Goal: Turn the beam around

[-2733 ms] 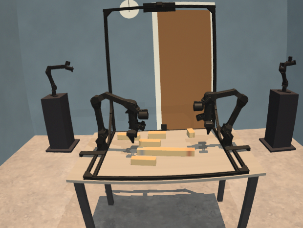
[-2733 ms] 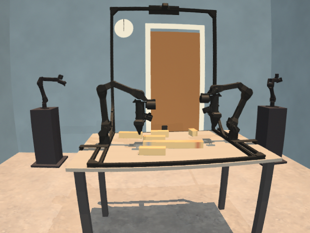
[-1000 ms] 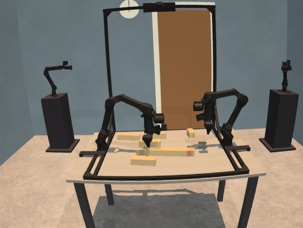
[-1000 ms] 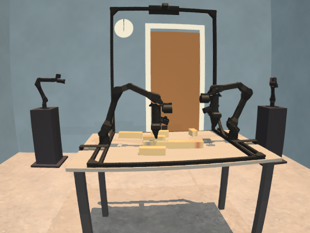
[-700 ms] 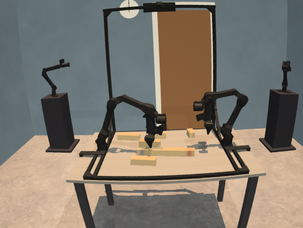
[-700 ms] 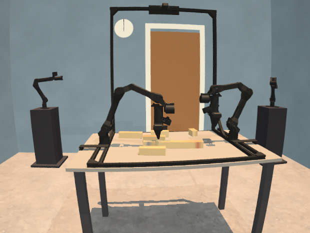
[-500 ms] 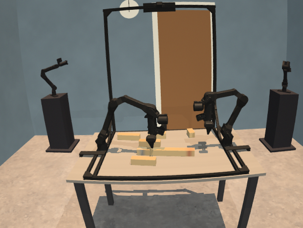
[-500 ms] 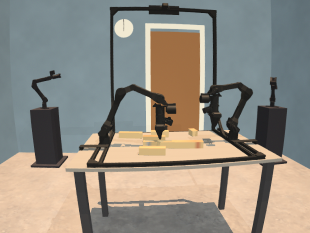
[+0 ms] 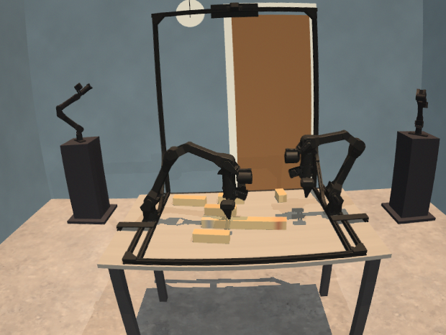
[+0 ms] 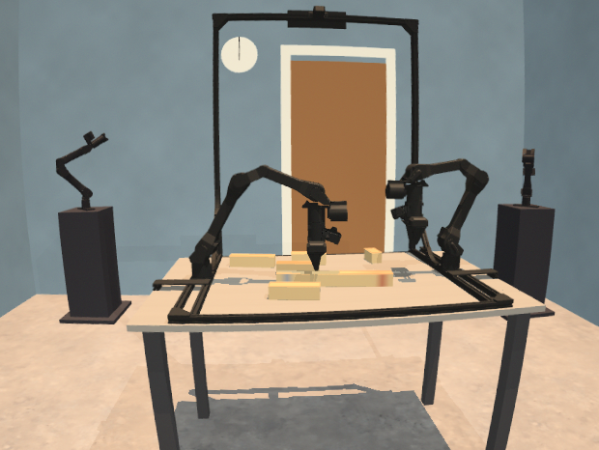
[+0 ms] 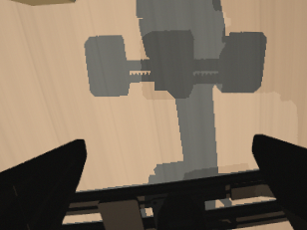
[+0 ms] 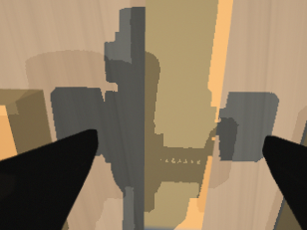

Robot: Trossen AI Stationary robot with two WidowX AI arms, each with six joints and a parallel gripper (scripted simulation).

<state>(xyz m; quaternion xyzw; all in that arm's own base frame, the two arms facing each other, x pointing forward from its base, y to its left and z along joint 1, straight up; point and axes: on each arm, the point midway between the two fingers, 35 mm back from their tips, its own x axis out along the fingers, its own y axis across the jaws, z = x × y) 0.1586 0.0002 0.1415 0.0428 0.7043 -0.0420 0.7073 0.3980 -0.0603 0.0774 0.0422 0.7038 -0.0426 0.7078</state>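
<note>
Now: the beam 1 cm ahead of my right hand, 6 cm to the left of it and 7 cm below it.
</note>
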